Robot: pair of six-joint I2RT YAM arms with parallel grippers.
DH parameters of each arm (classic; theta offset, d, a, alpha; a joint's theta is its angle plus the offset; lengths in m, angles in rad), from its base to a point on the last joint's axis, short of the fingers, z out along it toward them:
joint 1: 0 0.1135 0.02 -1.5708
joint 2: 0 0 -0.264 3.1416
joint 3: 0.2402 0 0.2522 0
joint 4: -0.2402 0 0.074 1.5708
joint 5: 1.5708 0 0 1.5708
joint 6: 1.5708 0.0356 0 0
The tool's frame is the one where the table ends.
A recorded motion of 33 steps. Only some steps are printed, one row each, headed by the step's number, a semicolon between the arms.
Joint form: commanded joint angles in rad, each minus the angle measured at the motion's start. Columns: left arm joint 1, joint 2, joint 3, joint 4, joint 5, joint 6; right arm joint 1, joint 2, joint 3, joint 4, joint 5, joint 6.
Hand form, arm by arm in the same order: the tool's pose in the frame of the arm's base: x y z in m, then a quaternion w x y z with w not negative. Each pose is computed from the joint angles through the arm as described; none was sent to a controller.
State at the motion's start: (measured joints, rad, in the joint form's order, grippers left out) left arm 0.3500 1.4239 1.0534 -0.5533 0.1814 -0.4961; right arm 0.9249 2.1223 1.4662 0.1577 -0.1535 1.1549
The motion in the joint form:
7: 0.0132 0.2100 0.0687 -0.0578 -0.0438 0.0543; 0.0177 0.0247 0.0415 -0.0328 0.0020 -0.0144
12: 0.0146 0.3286 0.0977 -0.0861 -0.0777 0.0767; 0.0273 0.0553 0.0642 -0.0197 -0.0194 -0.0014
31: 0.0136 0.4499 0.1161 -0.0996 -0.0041 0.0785; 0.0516 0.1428 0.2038 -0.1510 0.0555 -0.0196
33: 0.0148 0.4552 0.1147 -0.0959 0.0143 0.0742; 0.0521 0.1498 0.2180 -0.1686 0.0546 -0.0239
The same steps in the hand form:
7: 0.3073 0.1116 0.2108 0.21875 -0.36698 0.90097 -0.07569; 0.2844 0.4006 0.1831 0.19730 0.04713 0.86079 0.46678
12: 0.3181 0.1175 0.1805 0.16257 -0.36847 0.91362 -0.05560; 0.2834 0.4088 0.1774 0.18500 0.04285 0.85923 0.47505
31: 0.3269 0.1177 0.1460 0.10376 -0.36835 0.91940 -0.09087; 0.2863 0.4298 0.1680 0.19441 0.04683 0.87977 0.43130
33: 0.3272 0.1176 0.1441 0.10179 -0.36985 0.91806 -0.10010; 0.2868 0.4312 0.1676 0.19251 0.04492 0.88229 0.42719

